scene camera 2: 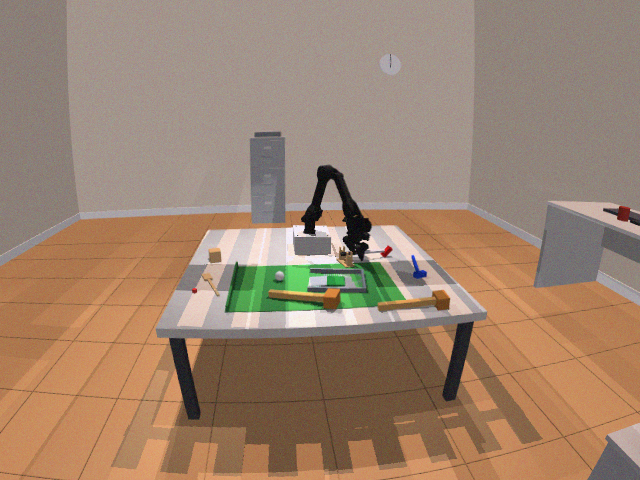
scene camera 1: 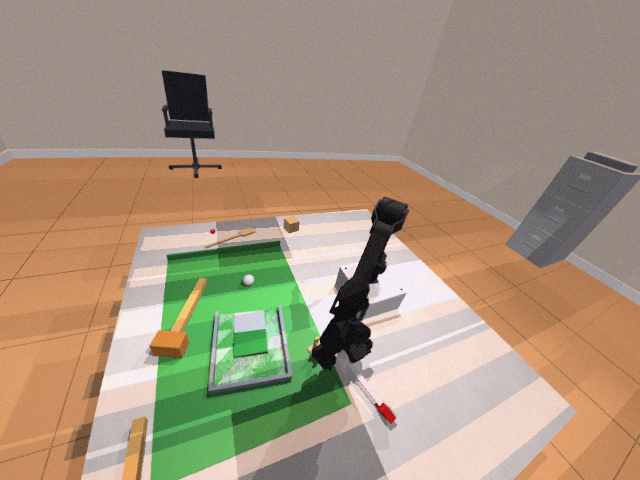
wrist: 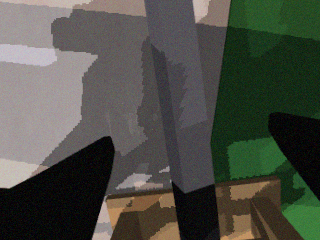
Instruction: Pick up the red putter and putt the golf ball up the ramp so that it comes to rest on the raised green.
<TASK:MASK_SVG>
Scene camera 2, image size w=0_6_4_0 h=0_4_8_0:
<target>wooden mallet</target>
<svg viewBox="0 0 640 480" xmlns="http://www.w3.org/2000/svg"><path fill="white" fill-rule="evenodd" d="M268 292L269 298L323 302L323 306L326 309L337 309L341 301L341 292L338 289L328 289L325 294L270 289Z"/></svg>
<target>wooden mallet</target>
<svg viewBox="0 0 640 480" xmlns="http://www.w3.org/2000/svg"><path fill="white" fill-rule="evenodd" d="M450 296L444 290L433 290L432 297L379 302L378 311L435 305L435 308L441 311L449 309Z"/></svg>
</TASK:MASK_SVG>
